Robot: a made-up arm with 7 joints.
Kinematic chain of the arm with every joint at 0, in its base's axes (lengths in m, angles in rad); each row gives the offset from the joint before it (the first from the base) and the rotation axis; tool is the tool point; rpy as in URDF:
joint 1: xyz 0 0 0.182 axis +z
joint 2: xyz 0 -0.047 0.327 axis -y
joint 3: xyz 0 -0.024 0.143 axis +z
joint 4: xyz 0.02 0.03 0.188 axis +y
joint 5: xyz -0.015 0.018 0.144 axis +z
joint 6: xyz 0 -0.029 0.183 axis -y
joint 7: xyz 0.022 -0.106 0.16 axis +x
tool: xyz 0 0 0 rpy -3.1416 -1.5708 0
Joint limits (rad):
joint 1: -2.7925..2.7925
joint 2: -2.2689..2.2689
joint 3: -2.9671..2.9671
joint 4: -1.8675..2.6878
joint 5: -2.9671..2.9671
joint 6: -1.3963..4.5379
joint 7: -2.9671..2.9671
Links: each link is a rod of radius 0.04 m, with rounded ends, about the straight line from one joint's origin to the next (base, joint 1, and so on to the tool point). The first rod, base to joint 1, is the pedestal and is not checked.
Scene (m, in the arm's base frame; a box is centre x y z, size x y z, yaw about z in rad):
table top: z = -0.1
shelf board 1: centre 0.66 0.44 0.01 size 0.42 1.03 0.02 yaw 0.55
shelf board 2: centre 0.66 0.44 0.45 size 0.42 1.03 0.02 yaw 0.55
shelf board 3: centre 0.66 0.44 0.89 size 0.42 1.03 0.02 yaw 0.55
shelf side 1: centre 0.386 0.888 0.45 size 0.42 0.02 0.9 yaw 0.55
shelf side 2: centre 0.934 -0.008 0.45 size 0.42 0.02 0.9 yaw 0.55
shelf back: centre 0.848 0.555 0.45 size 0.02 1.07 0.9 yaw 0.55
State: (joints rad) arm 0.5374 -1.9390 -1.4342 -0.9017 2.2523 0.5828 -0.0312
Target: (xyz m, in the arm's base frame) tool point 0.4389 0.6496 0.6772
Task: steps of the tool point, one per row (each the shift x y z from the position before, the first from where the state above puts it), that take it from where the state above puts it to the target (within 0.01 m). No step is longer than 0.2 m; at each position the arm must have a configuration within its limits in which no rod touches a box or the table.
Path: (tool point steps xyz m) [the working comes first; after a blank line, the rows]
Joints at the target: 0.8595 -1.3179 -1.3078 -0.6150 2.1582 0.5151 -0.0312
Straight joint move there: touches shelf board 2.

1: -0.0573 -0.0329 0.0033
2: -0.0743 -0.0457 -0.0027
3: -0.0885 -0.0563 -0.0006
4: 0.0322 0.0604 0.1427
5: -0.0229 0.0429 0.1626
6: -0.0727 0.0076 0.1643
7: 0.0699 0.0575 0.0158
8: 0.0674 0.0457 0.0053
9: 0.0628 0.0333 -0.0054
10: 0.0558 0.0204 -0.0157

